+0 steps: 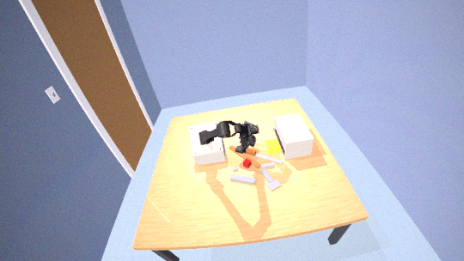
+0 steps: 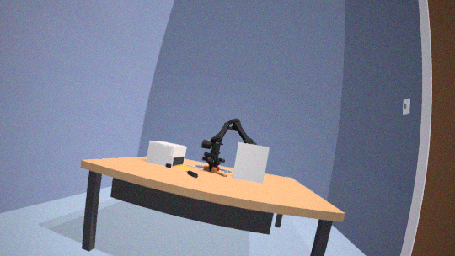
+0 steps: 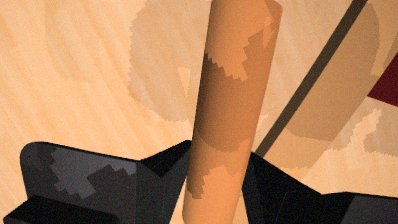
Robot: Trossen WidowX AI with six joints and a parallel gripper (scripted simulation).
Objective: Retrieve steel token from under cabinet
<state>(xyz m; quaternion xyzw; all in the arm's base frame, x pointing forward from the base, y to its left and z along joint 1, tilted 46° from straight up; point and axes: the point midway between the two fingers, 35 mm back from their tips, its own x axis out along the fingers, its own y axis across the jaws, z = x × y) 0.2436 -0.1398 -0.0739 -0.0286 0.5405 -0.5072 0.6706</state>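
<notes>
The wooden stick lies 4 cm to the right of my gripper tip and 3 cm behind it. Also, from my gripper tip: grey bar 24 cm to the right, 8 cm behind; then red cube 12 cm to the right, 2 cm behind, 1 cm above; then t-shaped tool 29 cm to the right, 9 cm ahead.
</notes>
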